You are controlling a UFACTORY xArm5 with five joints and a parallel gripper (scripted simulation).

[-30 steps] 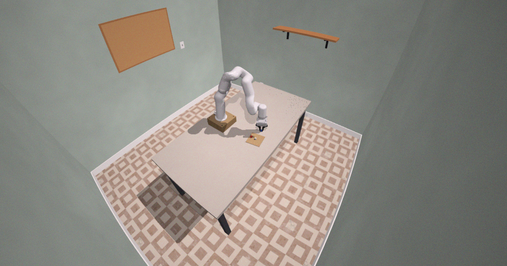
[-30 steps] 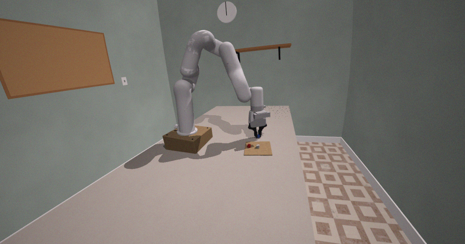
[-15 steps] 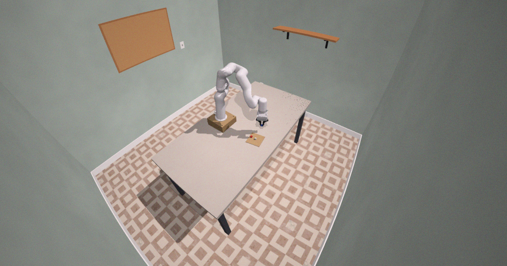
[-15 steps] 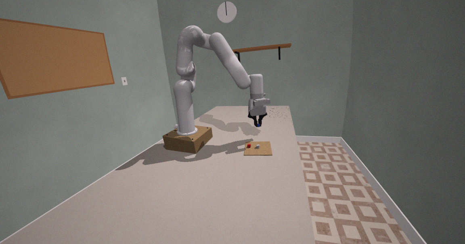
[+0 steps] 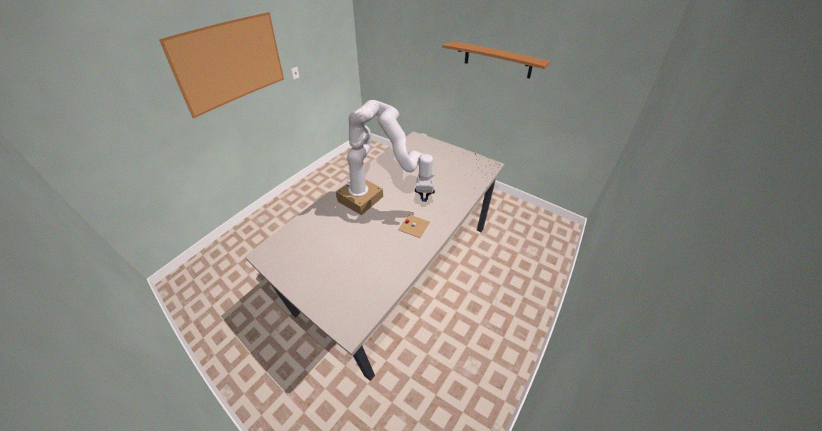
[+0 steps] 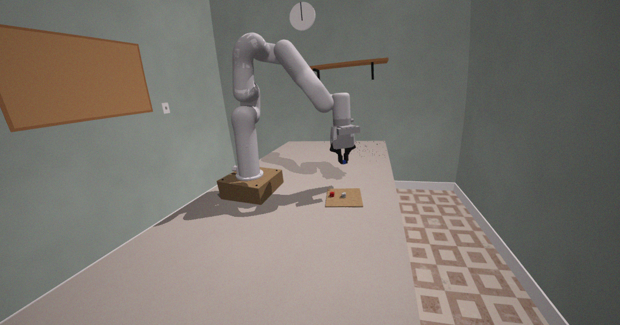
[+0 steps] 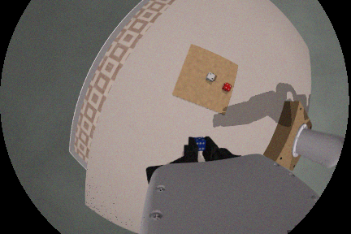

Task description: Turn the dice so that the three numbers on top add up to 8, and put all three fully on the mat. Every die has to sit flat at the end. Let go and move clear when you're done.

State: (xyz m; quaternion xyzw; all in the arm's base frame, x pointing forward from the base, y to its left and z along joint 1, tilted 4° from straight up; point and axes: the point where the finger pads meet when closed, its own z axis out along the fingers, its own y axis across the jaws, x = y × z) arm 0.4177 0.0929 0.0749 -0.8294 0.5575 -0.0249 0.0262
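The white die is 130 mm to the right of my hand and 110 mm below it. The rest, counted from my hand: blue die 10 mm to the right, 10 mm below; tan mat 130 mm to the right, 120 mm below; red die 40 mm behind, 130 mm to the right, 110 mm below.
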